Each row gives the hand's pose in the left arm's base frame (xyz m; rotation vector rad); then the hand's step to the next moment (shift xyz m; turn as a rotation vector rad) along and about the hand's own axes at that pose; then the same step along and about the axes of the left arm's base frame.
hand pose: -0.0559 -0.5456 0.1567 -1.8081 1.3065 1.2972
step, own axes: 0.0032 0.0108 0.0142 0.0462 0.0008 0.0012
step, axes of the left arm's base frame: -0.0152 0.0067 -0.0073 0.0016 -0.0172 -0.0429
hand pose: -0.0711 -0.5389 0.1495 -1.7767 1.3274 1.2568
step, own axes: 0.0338 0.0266 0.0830 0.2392 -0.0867 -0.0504
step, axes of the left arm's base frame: -0.0510 0.0493 -0.0609 0.1126 -0.1074 -0.2075
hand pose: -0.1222 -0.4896 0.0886 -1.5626 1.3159 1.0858
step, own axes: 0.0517 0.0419 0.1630 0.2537 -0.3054 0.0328
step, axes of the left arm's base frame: -0.0552 0.1330 -0.1013 0.3210 -0.0038 -0.2359
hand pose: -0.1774 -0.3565 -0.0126 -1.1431 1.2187 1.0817
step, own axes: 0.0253 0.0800 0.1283 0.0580 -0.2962 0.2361
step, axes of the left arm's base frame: -0.0625 0.1370 -0.0287 0.3252 0.1989 -0.0393
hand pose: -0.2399 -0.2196 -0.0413 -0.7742 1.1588 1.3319
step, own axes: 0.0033 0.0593 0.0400 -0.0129 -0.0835 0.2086
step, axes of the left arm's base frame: -0.0506 0.0467 0.0196 0.1223 0.1797 0.0582
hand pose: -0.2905 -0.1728 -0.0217 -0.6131 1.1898 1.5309
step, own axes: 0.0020 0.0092 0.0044 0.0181 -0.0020 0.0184
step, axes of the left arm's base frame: -0.0083 0.0053 0.0033 -0.0002 0.0242 -0.0093
